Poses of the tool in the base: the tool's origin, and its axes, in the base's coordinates. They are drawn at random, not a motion.
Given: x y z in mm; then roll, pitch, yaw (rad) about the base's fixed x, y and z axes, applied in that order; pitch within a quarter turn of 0, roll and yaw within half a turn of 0.
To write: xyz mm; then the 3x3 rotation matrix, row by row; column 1 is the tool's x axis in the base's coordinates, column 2 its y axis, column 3 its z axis. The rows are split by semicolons. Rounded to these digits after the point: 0 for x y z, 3 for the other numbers.
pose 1, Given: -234 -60 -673 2.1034 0.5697 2.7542
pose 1, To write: -234 -60 -673; -0.780 -0.238 0.579; 0.318 0.646 0.694; -0.539 0.725 -0.428
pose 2, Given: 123 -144 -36 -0.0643 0.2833 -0.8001
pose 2, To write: 123 -144 -36; 0.669 0.703 0.240; -0.689 0.708 -0.155; -0.280 -0.062 0.958
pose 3, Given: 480 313 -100 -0.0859 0.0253 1.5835
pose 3, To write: 480 313 -100; -0.013 -0.996 -0.086; 1.000 -0.015 0.024; -0.025 -0.086 0.996
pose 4, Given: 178 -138 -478 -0.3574 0.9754 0.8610
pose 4, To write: 178 -138 -478; 0.365 -0.899 0.240; 0.425 0.391 0.816; -0.828 -0.196 0.525
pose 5, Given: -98 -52 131 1.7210 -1.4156 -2.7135
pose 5, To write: -98 -52 131; -0.141 0.827 -0.545; -0.064 0.542 0.838; 0.988 0.153 -0.023
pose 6, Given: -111 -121 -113 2.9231 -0.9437 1.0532
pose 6, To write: -111 -121 -113; 0.290 0.762 0.579; 0.510 -0.636 0.580; 0.810 0.127 -0.573
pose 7, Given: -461 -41 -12 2.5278 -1.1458 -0.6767
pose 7, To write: -461 -41 -12; 0.321 -0.921 0.220; -0.258 -0.309 -0.915; 0.911 0.237 -0.337
